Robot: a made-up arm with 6 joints.
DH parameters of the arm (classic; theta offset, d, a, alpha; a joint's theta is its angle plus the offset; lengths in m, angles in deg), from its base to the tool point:
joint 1: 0 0.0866 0 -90
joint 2: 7.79 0 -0.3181 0
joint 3: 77.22 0 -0.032 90
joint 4: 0 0.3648 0 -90
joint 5: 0 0 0.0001 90
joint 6: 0 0.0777 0 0
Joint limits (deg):
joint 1: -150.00..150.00
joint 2: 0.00..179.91
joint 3: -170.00..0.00
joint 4: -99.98..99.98
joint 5: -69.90..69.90
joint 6: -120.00..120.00
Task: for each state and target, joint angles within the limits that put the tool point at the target. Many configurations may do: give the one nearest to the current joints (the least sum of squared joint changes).
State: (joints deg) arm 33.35 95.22 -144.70 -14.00 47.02 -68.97
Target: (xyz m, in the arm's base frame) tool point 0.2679 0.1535 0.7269
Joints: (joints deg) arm 32.51 91.61 -142.08 -14.04 50.33 -68.97
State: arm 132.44 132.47 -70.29 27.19 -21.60 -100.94
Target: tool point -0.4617 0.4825 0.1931
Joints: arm 134.87 131.05 -104.82 25.84 -23.02 -100.94
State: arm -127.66 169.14 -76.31 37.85 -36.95 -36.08
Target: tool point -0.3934 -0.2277 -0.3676
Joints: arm -146.59 179.91 -94.71 37.57 -34.17 -36.08
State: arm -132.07 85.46 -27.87 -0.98 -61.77 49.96
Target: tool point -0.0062 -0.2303 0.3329
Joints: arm -95.40 48.91 -26.38 -12.28 -69.90 49.96
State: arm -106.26 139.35 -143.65 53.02 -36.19 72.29
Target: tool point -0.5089 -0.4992 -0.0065
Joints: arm -132.38 160.52 -126.18 55.74 -37.98 72.29
